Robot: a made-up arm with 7 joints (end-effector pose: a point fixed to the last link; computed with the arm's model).
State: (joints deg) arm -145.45 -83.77 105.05 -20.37 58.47 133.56 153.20
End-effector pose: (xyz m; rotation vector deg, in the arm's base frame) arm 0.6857 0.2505 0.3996 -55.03 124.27 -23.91
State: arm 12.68 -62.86 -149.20 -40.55 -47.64 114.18 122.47
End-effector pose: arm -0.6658 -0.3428 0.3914 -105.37 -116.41 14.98
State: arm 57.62 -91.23 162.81 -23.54 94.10 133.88 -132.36
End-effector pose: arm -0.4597 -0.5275 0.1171 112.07 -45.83 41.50
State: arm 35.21 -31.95 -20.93 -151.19 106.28 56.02 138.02
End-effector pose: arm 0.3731 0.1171 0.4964 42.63 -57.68 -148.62
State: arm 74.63 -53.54 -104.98 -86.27 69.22 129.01 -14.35
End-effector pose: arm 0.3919 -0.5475 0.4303 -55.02 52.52 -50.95
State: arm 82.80 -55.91 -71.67 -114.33 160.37 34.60 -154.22
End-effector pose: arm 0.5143 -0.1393 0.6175 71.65 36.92 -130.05
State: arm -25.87 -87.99 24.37 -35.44 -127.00 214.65 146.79
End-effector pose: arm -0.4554 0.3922 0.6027 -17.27 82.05 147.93
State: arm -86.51 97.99 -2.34 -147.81 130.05 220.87 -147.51
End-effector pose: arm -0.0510 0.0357 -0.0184 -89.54 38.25 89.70
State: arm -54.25 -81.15 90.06 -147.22 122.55 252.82 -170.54
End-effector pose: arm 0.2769 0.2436 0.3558 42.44 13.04 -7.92
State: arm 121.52 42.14 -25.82 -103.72 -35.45 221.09 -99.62
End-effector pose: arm -0.1210 0.5624 0.2593 -88.49 110.42 93.96
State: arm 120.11 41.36 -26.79 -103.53 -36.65 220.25 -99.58
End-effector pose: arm -0.1011 0.5686 0.2690 -86.97 109.90 92.22
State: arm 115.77 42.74 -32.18 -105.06 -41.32 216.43 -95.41
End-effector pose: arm -0.0132 0.5736 0.2581 -80.27 116.56 78.43
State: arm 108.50 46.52 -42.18 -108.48 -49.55 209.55 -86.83
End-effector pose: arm 0.1424 0.5439 0.2339 -64.56 127.56 52.39
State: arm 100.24 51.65 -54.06 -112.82 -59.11 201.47 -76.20
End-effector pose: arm 0.3054 0.4539 0.2195 -41.60 133.96 22.31
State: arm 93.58 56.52 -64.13 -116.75 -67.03 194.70 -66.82
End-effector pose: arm 0.4106 0.3421 0.2238 -20.79 132.60 -1.69
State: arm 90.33 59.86 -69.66 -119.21 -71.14 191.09 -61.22
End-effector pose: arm 0.4507 0.2724 0.2309 -9.58 129.19 -14.23
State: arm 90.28 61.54 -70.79 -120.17 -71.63 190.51 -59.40
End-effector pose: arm 0.4541 0.2584 0.2278 -7.21 128.33 -17.12
